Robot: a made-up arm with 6 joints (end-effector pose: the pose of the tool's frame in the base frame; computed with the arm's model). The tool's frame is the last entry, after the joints. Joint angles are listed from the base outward.
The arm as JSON. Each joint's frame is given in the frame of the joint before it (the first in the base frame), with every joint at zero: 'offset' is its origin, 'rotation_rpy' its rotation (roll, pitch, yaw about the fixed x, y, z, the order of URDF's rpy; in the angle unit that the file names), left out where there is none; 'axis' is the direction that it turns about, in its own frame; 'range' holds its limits. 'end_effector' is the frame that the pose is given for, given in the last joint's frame.
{
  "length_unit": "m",
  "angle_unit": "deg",
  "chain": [
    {
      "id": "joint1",
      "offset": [
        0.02,
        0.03,
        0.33
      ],
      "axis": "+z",
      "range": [
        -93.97,
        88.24
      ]
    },
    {
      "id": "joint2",
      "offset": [
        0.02,
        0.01,
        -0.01
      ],
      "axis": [
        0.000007,
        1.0,
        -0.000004
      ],
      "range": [
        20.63,
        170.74
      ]
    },
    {
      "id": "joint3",
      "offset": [
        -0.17,
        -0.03,
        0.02
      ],
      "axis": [
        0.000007,
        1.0,
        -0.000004
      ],
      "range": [
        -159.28,
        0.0
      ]
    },
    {
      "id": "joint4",
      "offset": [
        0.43,
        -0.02,
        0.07
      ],
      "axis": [
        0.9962,
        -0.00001,
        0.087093
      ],
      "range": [
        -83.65,
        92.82
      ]
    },
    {
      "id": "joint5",
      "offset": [
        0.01,
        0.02,
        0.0
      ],
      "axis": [
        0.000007,
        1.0,
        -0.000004
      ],
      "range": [
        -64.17,
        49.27
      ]
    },
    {
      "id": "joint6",
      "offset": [
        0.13,
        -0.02,
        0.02
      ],
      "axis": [
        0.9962,
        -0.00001,
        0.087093
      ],
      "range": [
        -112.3,
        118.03
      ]
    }
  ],
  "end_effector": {
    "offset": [
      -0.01,
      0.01,
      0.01
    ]
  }
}
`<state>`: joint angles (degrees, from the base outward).
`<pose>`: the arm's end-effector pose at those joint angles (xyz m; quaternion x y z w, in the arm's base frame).
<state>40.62 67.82 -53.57 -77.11 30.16 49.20</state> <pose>0.4774 0.3150 0.4188 -0.3071 0.1346 0.1082 0.9359</pose>
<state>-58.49 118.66 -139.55 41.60 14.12 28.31</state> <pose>0.3161 -0.5135 0.7333 0.4615 -0.2898 -0.2576 0.7979</pose>
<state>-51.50 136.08 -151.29 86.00 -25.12 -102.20</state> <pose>0.3647 -0.5434 0.6571 -0.1271 -0.0636 -0.6347 0.7596</pose>
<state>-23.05 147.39 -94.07 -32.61 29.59 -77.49</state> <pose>0.4758 -0.2310 -0.0338 -0.5946 0.5902 0.2977 0.4578</pose>
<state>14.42 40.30 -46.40 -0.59 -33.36 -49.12</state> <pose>0.4279 0.1096 0.6528 -0.3405 -0.3531 -0.0646 0.8690</pose>
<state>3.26 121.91 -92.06 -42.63 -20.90 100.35</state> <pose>0.6829 0.0579 0.2972 0.4923 0.1803 0.1116 0.8442</pose>
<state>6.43 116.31 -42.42 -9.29 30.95 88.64</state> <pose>0.3271 0.0061 -0.0625 0.3821 0.6082 -0.4682 0.5146</pose>
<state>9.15 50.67 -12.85 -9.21 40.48 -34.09</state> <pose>0.3853 0.0512 0.1349 -0.3651 0.5749 0.2121 0.7008</pose>
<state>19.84 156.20 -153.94 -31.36 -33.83 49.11</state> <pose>0.6874 0.2746 0.5026 0.1676 -0.1772 0.3581 0.9013</pose>
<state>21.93 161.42 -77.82 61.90 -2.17 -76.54</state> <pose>0.3540 0.1230 -0.1910 -0.2353 0.6226 0.2025 0.7183</pose>
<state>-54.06 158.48 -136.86 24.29 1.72 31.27</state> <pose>0.4199 -0.5983 0.2497 0.4950 -0.0498 -0.4365 0.7497</pose>
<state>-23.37 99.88 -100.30 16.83 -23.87 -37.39</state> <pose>0.5622 -0.2513 0.6284 -0.1999 -0.1502 -0.3023 0.9198</pose>
